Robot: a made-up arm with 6 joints.
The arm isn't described. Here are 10 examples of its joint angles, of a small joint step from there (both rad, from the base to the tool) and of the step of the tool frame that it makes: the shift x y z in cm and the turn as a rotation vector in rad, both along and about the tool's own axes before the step.
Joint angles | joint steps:
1: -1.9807 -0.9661 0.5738 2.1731 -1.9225 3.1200 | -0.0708 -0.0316 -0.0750 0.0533 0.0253 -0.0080
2: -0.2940 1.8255 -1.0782 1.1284 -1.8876 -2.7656 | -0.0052 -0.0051 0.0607 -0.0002 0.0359 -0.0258
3: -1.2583 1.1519 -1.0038 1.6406 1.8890 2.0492 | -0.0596 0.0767 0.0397 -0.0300 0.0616 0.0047
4: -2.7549 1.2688 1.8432 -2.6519 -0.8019 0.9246 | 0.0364 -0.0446 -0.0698 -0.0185 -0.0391 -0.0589
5: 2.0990 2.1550 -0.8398 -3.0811 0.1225 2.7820 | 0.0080 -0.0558 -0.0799 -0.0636 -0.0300 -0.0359
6: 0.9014 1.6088 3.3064 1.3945 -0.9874 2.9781 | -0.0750 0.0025 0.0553 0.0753 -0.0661 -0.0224
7: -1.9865 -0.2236 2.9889 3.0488 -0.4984 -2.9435 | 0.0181 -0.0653 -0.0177 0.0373 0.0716 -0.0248
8: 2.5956 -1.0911 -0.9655 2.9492 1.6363 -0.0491 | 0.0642 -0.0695 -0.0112 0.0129 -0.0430 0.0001
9: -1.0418 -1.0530 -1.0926 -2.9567 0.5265 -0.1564 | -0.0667 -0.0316 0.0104 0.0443 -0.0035 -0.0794
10: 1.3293 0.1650 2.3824 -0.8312 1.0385 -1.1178 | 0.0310 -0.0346 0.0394 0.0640 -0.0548 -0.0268
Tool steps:
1: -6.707 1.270 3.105 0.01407 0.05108 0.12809
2: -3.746 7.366 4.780 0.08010 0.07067 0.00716
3: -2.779 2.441 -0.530 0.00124 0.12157 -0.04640
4: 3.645 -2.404 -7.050 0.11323 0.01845 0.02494
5: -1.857 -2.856 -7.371 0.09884 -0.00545 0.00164
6: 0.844 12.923 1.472 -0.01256 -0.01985 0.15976
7: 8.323 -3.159 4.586 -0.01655 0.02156 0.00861
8: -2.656 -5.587 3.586 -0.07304 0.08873 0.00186
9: -3.728 8.106 -3.257 0.07913 0.04696 0.07789
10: 10.105 9.471 -5.862 0.03897 0.04492 0.03311
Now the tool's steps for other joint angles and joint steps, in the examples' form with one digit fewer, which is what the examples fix.
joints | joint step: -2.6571 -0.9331 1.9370 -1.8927 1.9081 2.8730 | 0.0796 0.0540 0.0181 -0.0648 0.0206 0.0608
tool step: 19.07 6.57 0.71 -0.0973 0.1205 0.0529
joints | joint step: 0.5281 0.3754 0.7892 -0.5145 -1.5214 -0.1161 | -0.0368 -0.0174 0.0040 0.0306 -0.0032 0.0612
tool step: -7.32 -4.54 -0.15 -0.0442 -0.0355 -0.0437
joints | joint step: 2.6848 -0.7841 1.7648 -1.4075 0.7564 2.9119 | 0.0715 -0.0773 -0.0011 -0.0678 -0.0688 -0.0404
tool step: 11.10 -18.40 -9.90 0.1642 0.0061 0.0179
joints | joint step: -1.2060 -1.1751 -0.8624 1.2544 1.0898 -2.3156 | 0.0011 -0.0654 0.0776 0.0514 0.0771 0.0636
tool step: 0.98 20.84 4.01 -0.2089 0.0684 0.0983
